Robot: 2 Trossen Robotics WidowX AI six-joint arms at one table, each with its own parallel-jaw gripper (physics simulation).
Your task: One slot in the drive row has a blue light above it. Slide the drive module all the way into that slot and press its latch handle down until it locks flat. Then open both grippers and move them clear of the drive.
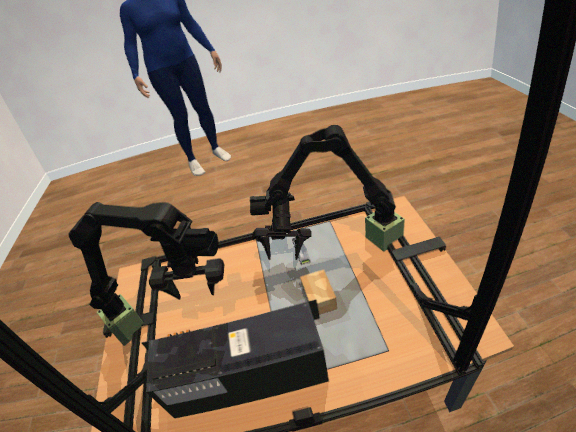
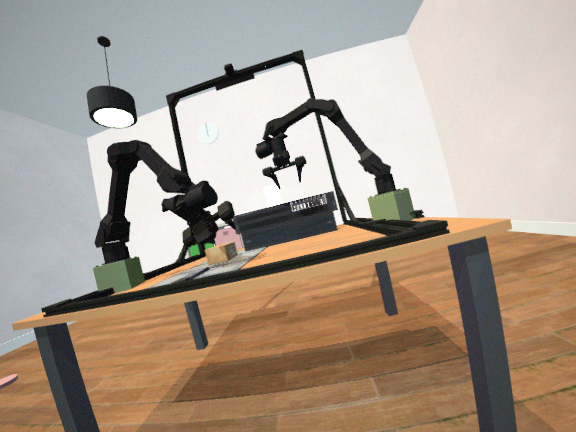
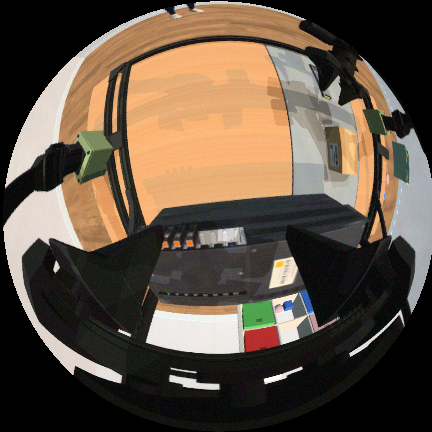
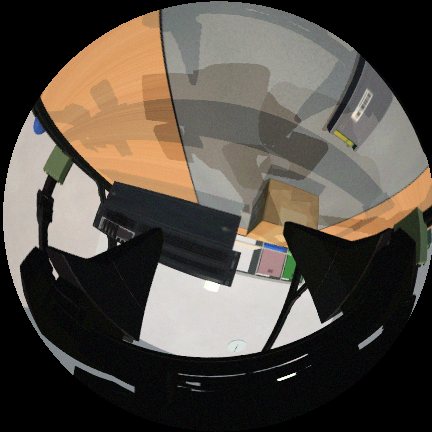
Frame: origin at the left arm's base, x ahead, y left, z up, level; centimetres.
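Where they show: left gripper, fingertip midpoint: (image 1: 196,296) (image 2: 289,185) (image 3: 226,231); right gripper, fingertip midpoint: (image 1: 283,259) (image 2: 225,235) (image 3: 331,97) (image 4: 224,231); left arm's base, origin of the base link: (image 1: 114,310) (image 2: 387,192) (image 3: 77,157) (image 4: 52,177); right arm's base, origin of the base link: (image 1: 384,217) (image 2: 117,261).
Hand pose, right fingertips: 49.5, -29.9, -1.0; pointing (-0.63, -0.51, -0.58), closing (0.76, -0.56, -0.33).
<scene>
Each offset is from my right fingertips to the top centre of the thing, as dx, dy, dz. "spot": to the spot under its first point. Level surfaces: height alone.
The drive module {spot: +9.3, +0.2, -8.7} (image 1: 304,260) (image 4: 372,112), grey with a barcode label and a yellow-green end strip, lies on the grey mat {dz -9.5} (image 1: 360,340) (image 4: 225,40). The black drive chassis {-34.2, -15.2, +7.9} (image 1: 280,335) (image 2: 270,225) (image 3: 210,272) (image 4: 200,215) stands on the table. Its drive row {spot: -38.4, -1.4, +7.0} (image 3: 185,237) (image 2: 308,202) has orange-marked units and silver bays; a small blue spot {spot: -34.4, -6.0, +7.6} (image 3: 232,245) shows near the silver end. My left gripper (image 1: 195,296) (image 2: 289,184) (image 3: 226,231) is open and empty, raised near the drive row. My right gripper (image 1: 283,259) (image 3: 331,97) (image 4: 224,231) is open and empty above the mat beside the module.
A cardboard box {-0.4, -14.2, -3.5} (image 1: 320,295) (image 2: 221,253) (image 3: 345,150) (image 4: 287,205) sits on the mat between the module and the chassis's near end. Black frame rails (image 1: 345,412) edge the table, with an upright post (image 1: 515,175). A person (image 1: 170,65) stands beyond the table.
</scene>
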